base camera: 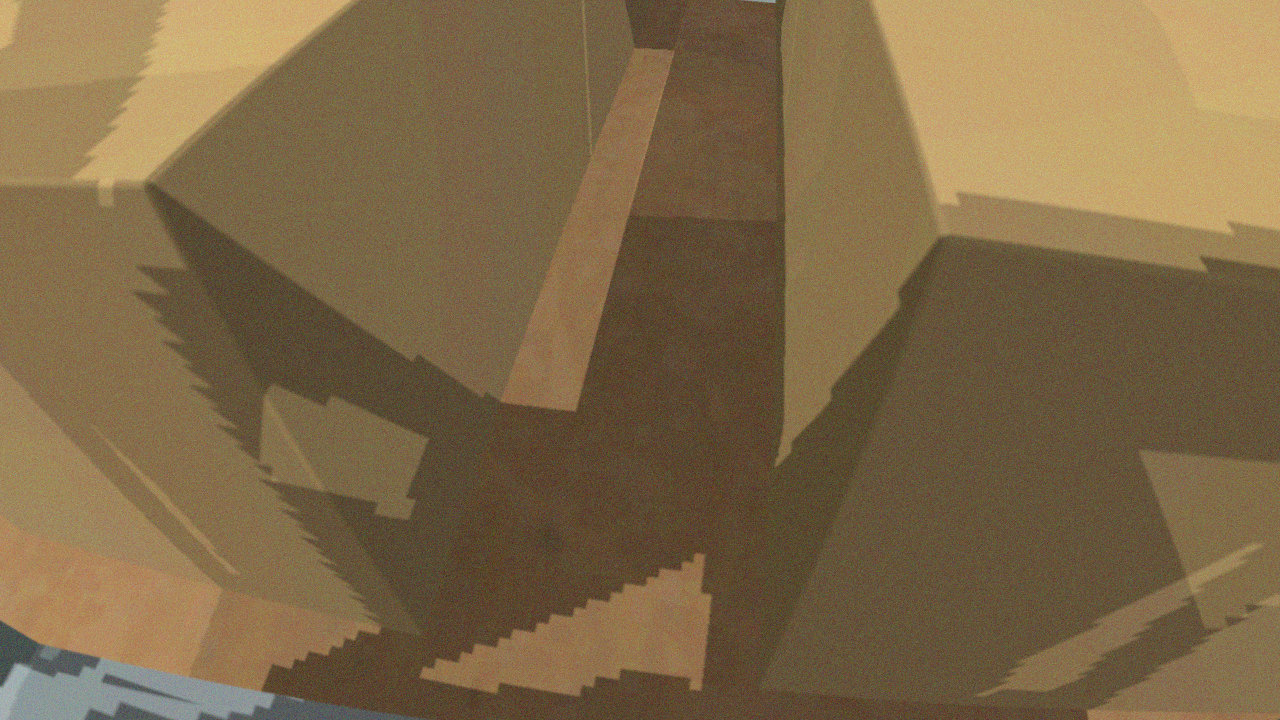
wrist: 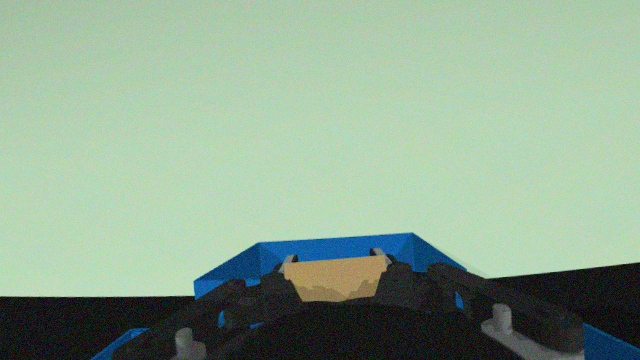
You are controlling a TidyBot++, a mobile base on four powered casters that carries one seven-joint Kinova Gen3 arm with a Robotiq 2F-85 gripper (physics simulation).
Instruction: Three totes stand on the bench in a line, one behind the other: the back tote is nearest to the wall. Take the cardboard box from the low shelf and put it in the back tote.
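Places are measured from the arm's base along level axes (x ahead, y left, z up), in millimetres.
Where they show: gripper, fingertip midpoint: (wrist: 334,265).
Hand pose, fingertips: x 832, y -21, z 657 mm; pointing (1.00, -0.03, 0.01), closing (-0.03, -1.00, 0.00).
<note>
Things, the pixels of their top centre, and the offset from my fingertips. Level surfaces: height alone.
- cardboard box at its top centre: (wrist: 333,251) 1 mm left, 32 mm back, 19 mm up
- blue tote at its top centre: (wrist: 328,252) 0 mm left, 185 mm ahead, 39 mm down
- brown surface at its surface level: 1053 mm down
My gripper (wrist: 334,265) is shut on the cardboard box (wrist: 336,275), whose tan face shows between the two fingertips in the wrist view. A blue tote (wrist: 335,246) shows behind and around the box and fingers; its far wall and upper side walls are visible, and the gripper hides most of its inside. Parts of blue also show at the lower left (wrist: 117,345) and lower right (wrist: 612,344) of the wrist view, partly hidden by the fingers. Whether the box is above the tote's rim or inside it, I cannot tell. The gripper does not show in the base camera view.
In the base camera view, large tan box-like bodies stand close at the left (base camera: 402,179) and right (base camera: 1074,376), with a narrow gap between them over a brown surface (base camera: 680,358). A pale green wall (wrist: 320,125) rises behind the tote, with a black surface (wrist: 75,320) below it.
</note>
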